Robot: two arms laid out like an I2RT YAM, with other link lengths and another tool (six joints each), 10 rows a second.
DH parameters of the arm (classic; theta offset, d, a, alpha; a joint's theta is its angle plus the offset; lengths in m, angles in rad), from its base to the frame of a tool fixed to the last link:
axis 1: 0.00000 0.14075 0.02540 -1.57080
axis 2: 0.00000 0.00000 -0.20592 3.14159
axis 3: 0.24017 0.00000 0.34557 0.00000
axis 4: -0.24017 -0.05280 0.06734 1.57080
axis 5: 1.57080 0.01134 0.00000 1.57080
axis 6: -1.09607 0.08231 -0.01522 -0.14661
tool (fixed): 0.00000 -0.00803 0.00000 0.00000
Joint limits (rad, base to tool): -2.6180..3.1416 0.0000..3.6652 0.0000..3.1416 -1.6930..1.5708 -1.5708..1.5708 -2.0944..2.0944
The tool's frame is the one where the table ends.
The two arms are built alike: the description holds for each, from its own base.
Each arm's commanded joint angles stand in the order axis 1, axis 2, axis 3, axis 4, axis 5, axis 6.
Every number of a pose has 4 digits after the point.
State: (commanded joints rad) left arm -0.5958 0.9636 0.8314 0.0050 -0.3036 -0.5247; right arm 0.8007 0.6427 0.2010 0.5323 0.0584 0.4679
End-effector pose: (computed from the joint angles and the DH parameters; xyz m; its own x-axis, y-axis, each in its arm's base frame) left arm 0.3611 -0.1537 0.3032 0.1194 -0.0233 0.9926 -0.4204 -0.9069 0.0292; right arm 0.1944 0.2887 0.1886 0.5101 -0.6343 0.5810 0.3363 -0.4746 -0.8134
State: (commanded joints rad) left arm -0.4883 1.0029 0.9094 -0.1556 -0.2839 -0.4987; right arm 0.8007 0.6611 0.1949 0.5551 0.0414 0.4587
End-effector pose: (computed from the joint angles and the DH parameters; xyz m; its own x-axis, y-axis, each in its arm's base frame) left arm 0.3742 -0.1145 0.3049 0.2227 -0.0922 0.9705 -0.3424 -0.9395 -0.0107; right arm 0.1938 0.2898 0.1830 0.5166 -0.6207 0.5898 0.3489 -0.4764 -0.8070
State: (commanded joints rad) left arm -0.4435 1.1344 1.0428 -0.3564 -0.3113 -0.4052; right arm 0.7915 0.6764 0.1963 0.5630 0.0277 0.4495
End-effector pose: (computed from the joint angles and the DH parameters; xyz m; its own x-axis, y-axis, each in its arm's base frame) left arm 0.3879 -0.0983 0.2952 0.3793 -0.2534 0.8899 -0.3163 -0.9393 -0.1326; right arm 0.1963 0.2892 0.1798 0.5171 -0.6119 0.5986 0.3531 -0.4846 -0.8003
